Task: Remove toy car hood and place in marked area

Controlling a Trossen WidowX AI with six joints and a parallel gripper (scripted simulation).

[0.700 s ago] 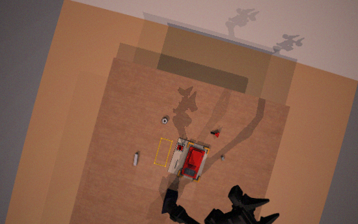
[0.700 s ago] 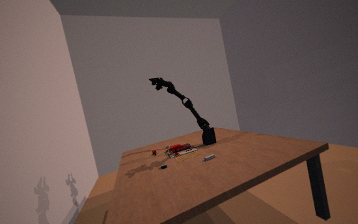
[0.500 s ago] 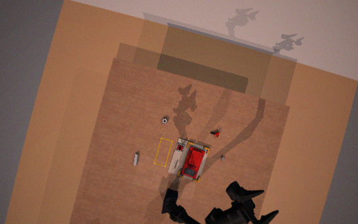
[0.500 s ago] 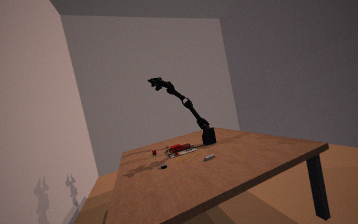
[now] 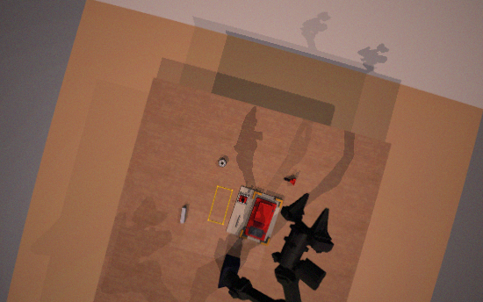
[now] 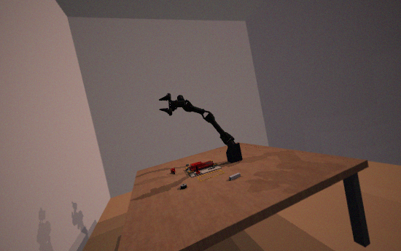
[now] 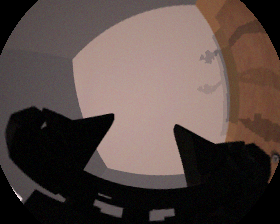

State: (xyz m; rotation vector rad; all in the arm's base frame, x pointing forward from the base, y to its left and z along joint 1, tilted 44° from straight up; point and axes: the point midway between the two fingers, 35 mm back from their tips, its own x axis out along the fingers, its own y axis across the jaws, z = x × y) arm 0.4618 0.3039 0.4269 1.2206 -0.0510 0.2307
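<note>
The red hood lies 560 mm below my gripper tip, 200 mm behind it and 20 mm to the left of it. Round my gripper tip: white bar 590 mm below, 400 mm to the left, 380 mm behind; round wheel 590 mm below, 310 mm to the left, 50 mm behind.
</note>
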